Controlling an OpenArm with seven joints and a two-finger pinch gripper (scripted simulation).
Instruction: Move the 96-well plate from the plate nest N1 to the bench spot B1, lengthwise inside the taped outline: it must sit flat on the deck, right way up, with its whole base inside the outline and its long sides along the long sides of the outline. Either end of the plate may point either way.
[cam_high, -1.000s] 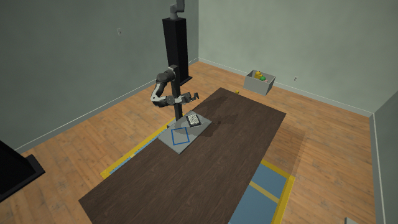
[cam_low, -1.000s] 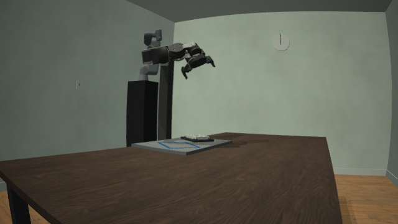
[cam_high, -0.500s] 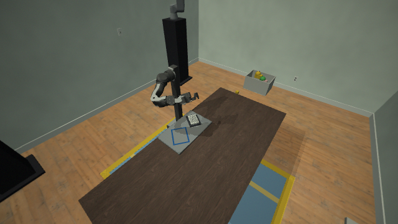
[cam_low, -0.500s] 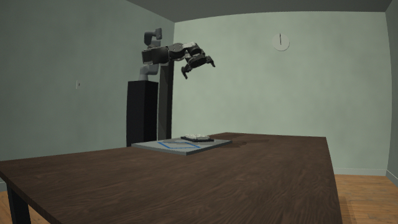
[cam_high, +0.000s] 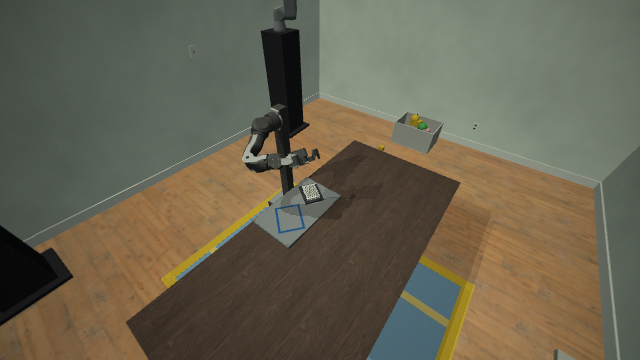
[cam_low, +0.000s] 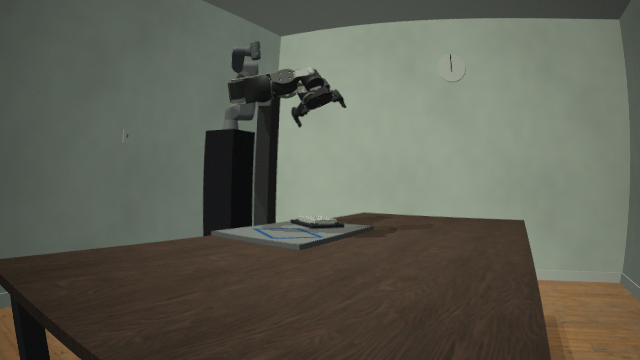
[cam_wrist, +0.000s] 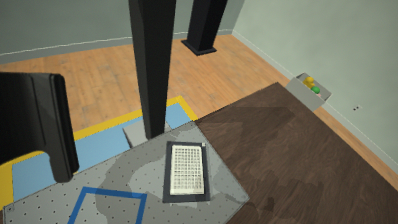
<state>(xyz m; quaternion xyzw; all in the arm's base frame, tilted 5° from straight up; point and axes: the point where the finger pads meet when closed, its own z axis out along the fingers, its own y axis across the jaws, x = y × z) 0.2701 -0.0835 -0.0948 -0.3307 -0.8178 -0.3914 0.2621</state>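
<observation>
Now: hand 4 cm past the white 96-well plate, 9 cm to the right of it and 34 cm above it. The rest, counted from my hand: black plate nest 4 cm behind, 9 cm to the left, 36 cm below.
</observation>
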